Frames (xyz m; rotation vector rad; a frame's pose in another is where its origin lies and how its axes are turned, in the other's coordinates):
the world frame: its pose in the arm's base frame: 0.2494 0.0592 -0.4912 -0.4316 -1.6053 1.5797
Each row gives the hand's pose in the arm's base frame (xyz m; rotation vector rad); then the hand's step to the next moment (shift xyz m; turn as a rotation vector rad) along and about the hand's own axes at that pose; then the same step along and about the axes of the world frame.
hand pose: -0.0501 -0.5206 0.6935 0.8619 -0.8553 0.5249
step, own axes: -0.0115 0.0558 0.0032 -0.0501 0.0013 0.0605
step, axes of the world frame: 0.0539 0.0031 0.0185 -0.0111 0.0260 0.0733
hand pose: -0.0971 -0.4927 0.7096 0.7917 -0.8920 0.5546
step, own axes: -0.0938 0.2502 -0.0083 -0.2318 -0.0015 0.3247
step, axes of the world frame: 0.2452 0.0798 0.0704 -0.0668 0.1050 0.3791
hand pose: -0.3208 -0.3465 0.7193 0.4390 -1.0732 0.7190
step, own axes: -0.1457 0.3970 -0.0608 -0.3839 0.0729 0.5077
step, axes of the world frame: 0.3214 0.2811 0.0142 -0.0410 0.2084 0.6044
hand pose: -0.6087 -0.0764 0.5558 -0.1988 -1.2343 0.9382
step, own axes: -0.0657 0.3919 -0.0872 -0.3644 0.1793 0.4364
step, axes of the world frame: 0.1455 0.3663 -0.1006 0.0072 0.2930 0.5191
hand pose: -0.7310 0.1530 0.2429 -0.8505 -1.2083 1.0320
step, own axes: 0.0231 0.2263 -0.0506 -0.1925 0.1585 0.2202
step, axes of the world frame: -0.0031 0.2107 -0.0995 0.0005 0.2158 0.2532
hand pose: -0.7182 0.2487 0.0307 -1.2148 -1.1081 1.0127
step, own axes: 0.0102 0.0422 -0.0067 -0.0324 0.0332 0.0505
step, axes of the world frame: -0.0085 0.0383 -0.0198 0.0084 0.0466 0.0496
